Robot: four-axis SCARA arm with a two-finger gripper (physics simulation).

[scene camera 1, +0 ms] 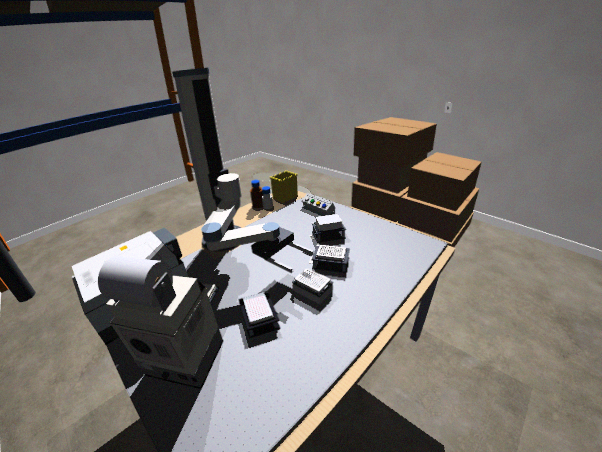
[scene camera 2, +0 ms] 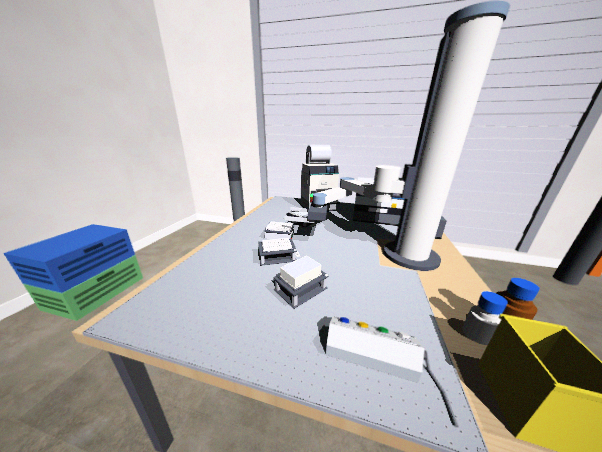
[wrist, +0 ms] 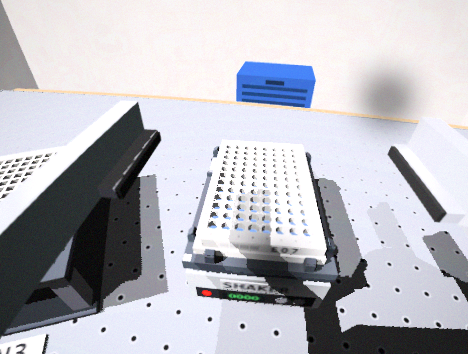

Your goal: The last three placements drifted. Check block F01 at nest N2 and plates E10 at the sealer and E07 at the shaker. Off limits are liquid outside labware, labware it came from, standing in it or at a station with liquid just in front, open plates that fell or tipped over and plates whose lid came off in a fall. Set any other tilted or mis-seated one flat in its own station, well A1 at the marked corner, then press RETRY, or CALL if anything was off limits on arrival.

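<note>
Plate E07 lies on the shaker between its corner posts and looks flat; blue shows in several wells. Its marked corner is not clear. My gripper is open and empty, with its fingers apart on either side of the plate's line and set back from it in scene camera 1. A plain white block sits on a dark nest; its label is unreadable. A machine with a film roll stands at the bench end. I cannot make out plate E10.
A white plate is on the nest beside the shaker. A pink-welled plate sits on another stand. The button box, bottles and a yellow bin stand farther along.
</note>
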